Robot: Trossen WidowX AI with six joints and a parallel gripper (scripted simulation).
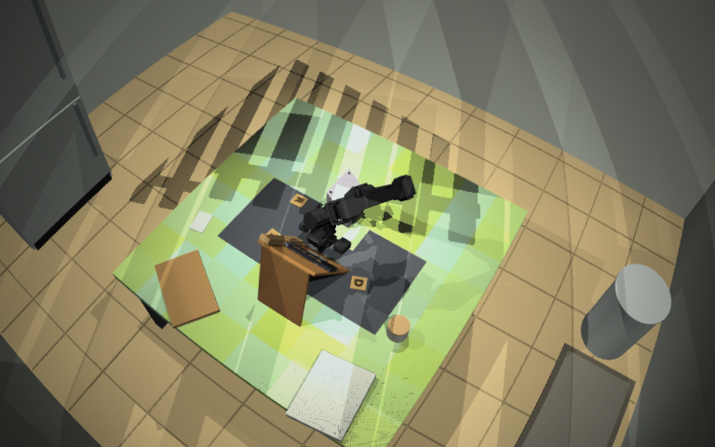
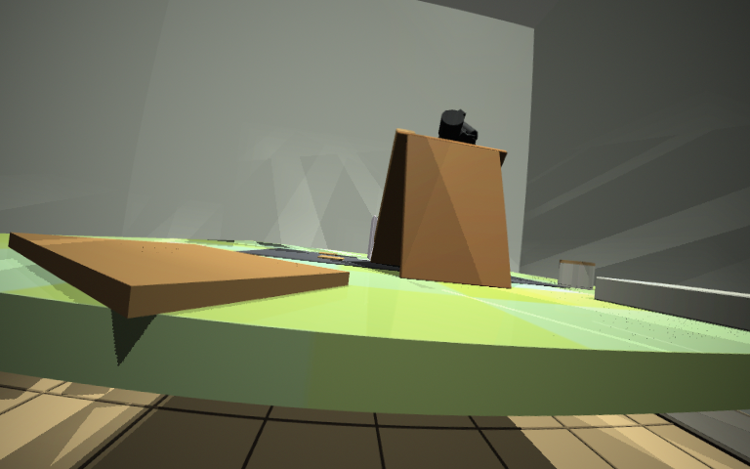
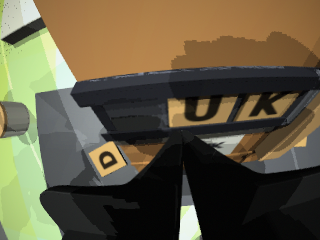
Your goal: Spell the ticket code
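The white ticket is 3 cm behind my gripper tip, 5 cm to the right of it and 10 cm below it. Also, from my gripper tip: dark mat 14 cm behind, 10 cm to the right, 18 cm below; flat wooden slab 37 cm ahead, 39 cm to the right, 17 cm below; card 10 cm ahead, 58 cm to the right, 18 cm below.
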